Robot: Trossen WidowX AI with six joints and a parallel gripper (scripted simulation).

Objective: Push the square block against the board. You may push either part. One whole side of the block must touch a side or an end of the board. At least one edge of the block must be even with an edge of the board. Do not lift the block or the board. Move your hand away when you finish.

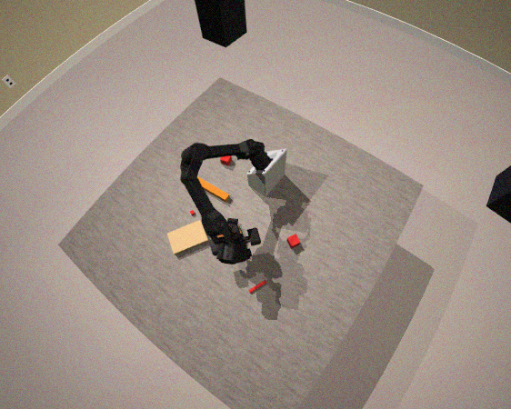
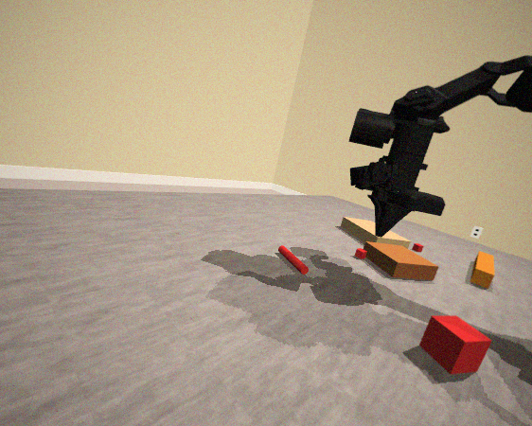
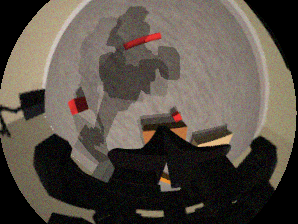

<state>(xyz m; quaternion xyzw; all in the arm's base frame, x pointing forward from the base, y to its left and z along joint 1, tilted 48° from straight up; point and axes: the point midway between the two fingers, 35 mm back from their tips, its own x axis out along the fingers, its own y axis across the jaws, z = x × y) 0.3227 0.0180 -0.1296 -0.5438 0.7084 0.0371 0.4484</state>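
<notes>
The square block lies 70 mm to the right of my gripper tip, 50 mm below it and 30 mm behind it. The rest, counted from my gripper tip: red stick: 150 mm to the left, 70 mm ahead, 60 mm below; then thin orange bar: 300 mm to the right, 140 mm behind, 50 mm below; then tan flat slab: 210 mm to the right, 90 mm ahead, 50 mm below.
</notes>
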